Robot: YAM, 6 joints.
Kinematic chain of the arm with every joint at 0, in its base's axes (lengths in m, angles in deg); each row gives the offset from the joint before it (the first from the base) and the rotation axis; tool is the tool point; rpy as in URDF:
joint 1: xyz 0 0 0.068 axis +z
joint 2: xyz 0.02 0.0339 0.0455 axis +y
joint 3: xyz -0.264 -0.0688 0 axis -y
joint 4: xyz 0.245 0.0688 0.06 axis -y
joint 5: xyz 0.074 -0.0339 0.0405 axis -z
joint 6: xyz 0.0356 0 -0.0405 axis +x
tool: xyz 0 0 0 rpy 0 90 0
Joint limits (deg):
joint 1: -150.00..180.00
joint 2: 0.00..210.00
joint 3: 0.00..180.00
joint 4: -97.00..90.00
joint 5: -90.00..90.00
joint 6: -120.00..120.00
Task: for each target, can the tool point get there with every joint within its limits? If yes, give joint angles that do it. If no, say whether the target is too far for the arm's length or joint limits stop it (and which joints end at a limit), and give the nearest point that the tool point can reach.
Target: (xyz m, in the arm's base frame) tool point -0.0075 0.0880 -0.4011
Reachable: no: joint limits stop it (at a limit: joint 2) | nearest point -0.0092 0.1084 -0.3522 | short by 0.053 m
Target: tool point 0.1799 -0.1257 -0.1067
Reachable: yes | joints -31.18 150.95 50.21 -14.32 23.86 6.52
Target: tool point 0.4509 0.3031 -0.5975
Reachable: no: too far | nearest point 0.3426 0.2303 -0.3410 | short by 0.288 m
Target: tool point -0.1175 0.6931 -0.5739
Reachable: no: too far | nearest point -0.0799 0.4710 -0.2986 | short by 0.356 m
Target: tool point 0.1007 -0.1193 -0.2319
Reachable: yes | joints -39.74 192.57 50.19 72.58 50.23 59.32
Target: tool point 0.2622 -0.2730 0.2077
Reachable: yes | joints -50.77 101.96 57.87 20.72 -58.87 -8.01
